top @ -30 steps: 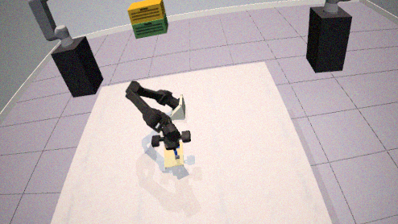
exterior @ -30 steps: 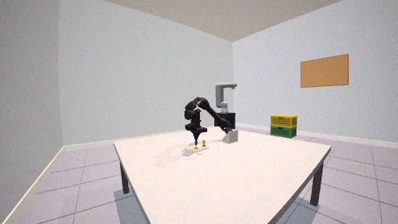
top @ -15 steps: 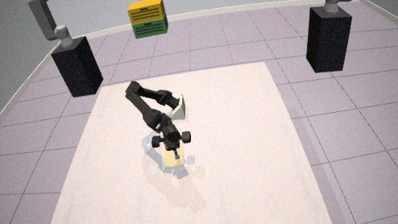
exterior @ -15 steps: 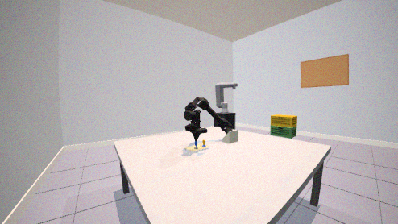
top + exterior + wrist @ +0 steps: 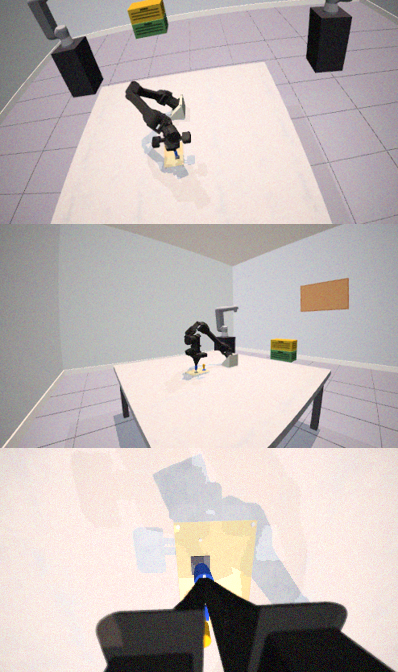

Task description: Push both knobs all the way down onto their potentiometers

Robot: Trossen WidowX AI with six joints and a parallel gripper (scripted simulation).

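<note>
Right now my gripper tip is 1 cm above the blue knob. From my gripper tip the other things lie so: orange knob (7 cm behind, 1 cm to the right, 1 cm below).
</note>
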